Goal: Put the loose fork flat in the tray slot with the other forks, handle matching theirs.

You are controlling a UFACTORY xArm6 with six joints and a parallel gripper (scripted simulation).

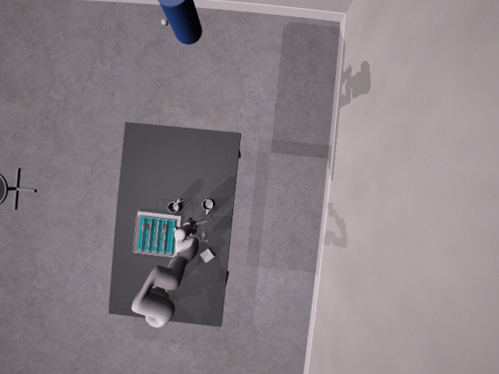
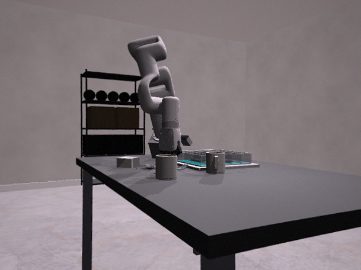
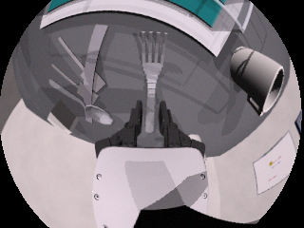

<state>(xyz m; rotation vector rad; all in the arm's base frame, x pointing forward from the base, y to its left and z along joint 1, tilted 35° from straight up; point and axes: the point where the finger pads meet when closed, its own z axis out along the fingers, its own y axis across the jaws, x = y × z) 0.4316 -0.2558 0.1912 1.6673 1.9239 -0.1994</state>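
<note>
The tray lies 310 mm to the left of my hand, 30 mm behind it and 10 mm above it. From my hand the other things lie so: small white box 250 mm behind, 50 mm to the right, 20 mm below.
</note>
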